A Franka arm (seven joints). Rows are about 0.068 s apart.
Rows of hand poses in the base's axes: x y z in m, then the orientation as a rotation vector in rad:
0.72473, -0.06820, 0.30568, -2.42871, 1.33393, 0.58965
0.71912, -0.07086, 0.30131, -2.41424, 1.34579, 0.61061
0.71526, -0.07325, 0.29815, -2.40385, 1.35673, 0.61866
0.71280, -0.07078, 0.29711, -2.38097, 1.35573, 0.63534
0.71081, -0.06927, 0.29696, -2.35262, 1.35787, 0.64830
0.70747, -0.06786, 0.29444, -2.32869, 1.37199, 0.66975
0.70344, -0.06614, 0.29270, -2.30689, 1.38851, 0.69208
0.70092, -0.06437, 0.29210, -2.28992, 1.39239, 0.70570
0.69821, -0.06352, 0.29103, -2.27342, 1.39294, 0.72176
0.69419, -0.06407, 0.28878, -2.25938, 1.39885, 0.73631
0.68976, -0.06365, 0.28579, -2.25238, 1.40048, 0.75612
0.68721, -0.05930, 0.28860, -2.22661, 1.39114, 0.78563
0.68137, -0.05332, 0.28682, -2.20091, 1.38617, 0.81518
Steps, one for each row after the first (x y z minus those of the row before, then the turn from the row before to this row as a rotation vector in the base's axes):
-0.00561, -0.00266, -0.00437, 0.00843, 0.01477, -0.00989
-0.00386, -0.00239, -0.00316, 0.00356, 0.00667, -0.00934
-0.00246, 0.00247, -0.00104, 0.02044, 0.00627, -0.00834
-0.00199, 0.00151, -0.00015, 0.02221, 0.00384, -0.01326
-0.00334, 0.00141, -0.00252, 0.01391, 0.01472, -0.01540
-0.00403, 0.00172, -0.00174, 0.01093, 0.01680, -0.01524
-0.00252, 0.00177, -0.00060, 0.01252, 0.00755, -0.00831
-0.00271, 0.00085, -0.00107, 0.01430, 0.00827, -0.00604
-0.00402, -0.00055, -0.00225, 0.00928, 0.00968, -0.00746
-0.00443, 0.00042, -0.00299, 0.00734, 0.01307, -0.00062
-0.00255, 0.00435, 0.00281, 0.02815, 0.01295, -0.00394
-0.00584, 0.00598, -0.00178, 0.02546, 0.01498, -0.00572

